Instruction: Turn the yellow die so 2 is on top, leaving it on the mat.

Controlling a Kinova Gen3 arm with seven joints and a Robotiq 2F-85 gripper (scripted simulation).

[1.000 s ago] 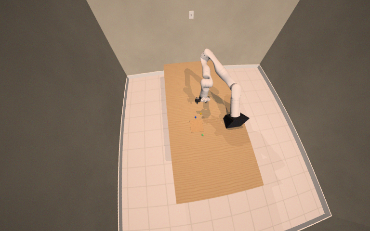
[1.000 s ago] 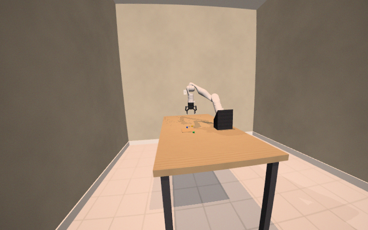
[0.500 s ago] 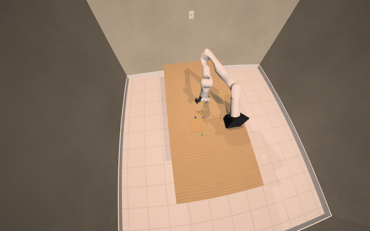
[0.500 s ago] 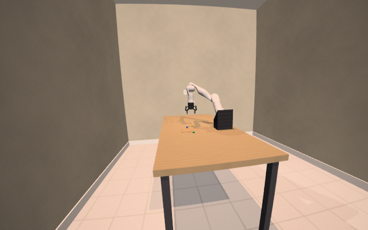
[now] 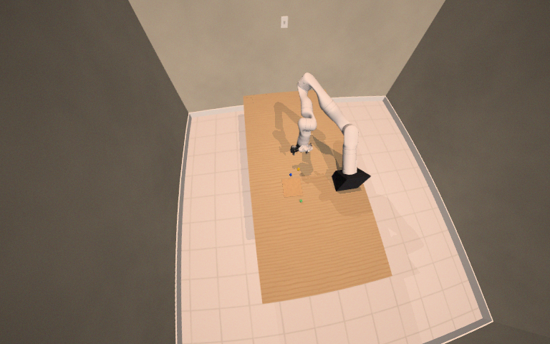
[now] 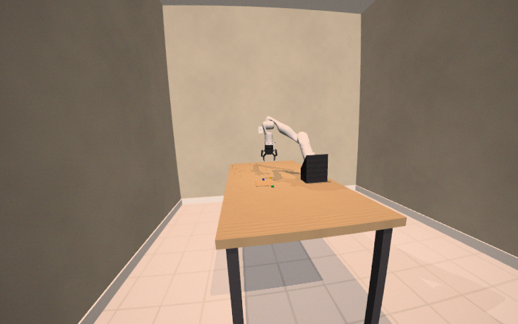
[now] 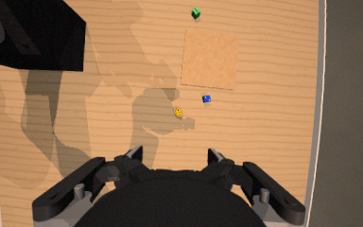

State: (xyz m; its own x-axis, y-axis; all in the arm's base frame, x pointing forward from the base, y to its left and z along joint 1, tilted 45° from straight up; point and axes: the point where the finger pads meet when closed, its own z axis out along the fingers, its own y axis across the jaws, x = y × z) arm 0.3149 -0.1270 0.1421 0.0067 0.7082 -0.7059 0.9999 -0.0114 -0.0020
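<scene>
The yellow die lies 50 mm to the left of my hand and 150 mm below it. From my hand the other things lie so: green die: 40 mm ahead, 300 mm to the left, 150 mm below; blue die: 70 mm ahead, 90 mm to the left, 150 mm below; tan mat: 80 mm ahead, 190 mm to the left, 150 mm below.
</scene>
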